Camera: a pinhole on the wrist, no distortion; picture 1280 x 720 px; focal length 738.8 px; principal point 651.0 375.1 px. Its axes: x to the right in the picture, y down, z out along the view. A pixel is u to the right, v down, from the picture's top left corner.
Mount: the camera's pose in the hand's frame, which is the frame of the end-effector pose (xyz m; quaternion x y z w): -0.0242 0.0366 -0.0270 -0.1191 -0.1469 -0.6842 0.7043
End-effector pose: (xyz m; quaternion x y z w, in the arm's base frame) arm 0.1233 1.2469 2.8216 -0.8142 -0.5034 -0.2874 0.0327
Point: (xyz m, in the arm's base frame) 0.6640 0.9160 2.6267
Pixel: 76 178
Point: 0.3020 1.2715 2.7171
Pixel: 665 582
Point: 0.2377 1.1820 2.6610
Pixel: 721 141
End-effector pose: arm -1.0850 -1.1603 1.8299 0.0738 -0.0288 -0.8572 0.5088
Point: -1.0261 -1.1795 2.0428
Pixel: 772 381
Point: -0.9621 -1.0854 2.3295
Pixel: 786 188
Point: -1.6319 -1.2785 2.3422
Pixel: outside the picture
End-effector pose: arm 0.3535 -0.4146 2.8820 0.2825 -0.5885 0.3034 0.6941
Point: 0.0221 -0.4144 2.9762
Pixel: 402 593
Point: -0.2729 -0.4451 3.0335
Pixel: 386 530
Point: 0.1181 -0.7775 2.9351
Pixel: 1141 427
